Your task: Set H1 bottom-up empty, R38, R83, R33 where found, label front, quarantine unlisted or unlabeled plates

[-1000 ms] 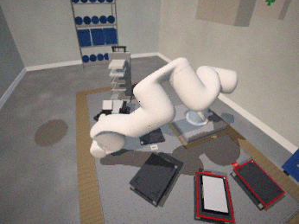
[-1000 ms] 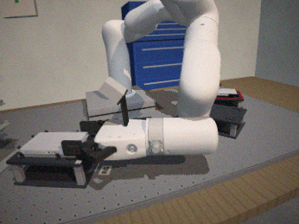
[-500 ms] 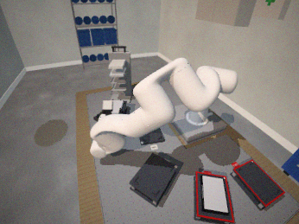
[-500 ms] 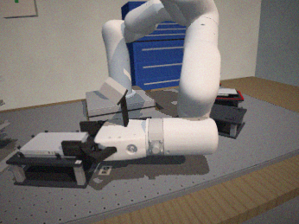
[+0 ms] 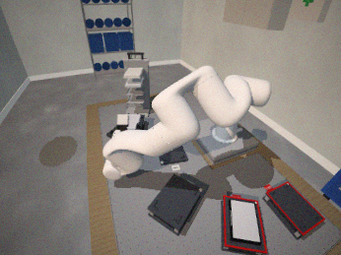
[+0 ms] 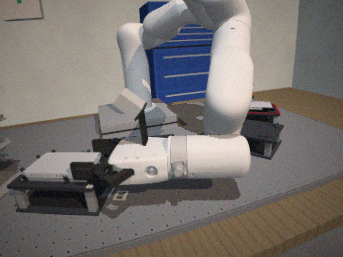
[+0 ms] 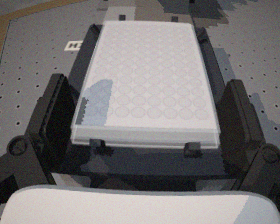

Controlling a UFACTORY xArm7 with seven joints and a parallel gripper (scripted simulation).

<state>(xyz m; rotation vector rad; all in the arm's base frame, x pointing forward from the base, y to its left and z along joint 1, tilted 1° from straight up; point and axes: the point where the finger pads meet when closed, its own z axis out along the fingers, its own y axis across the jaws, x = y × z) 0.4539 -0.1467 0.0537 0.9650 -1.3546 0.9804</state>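
Right now my hand is 50 mm to the left of the white well plate, 20 mm past it and 20 mm above it. From my hand the other things lie so: deck label H1 (210 mm to the right, 80 mm below, 30 mm ahead); then raised regrip nest RG (50 mm to the right, 30 mm below, 20 mm behind); then RG label (80 mm below, 50 mm to the left, 20 mm ahead).
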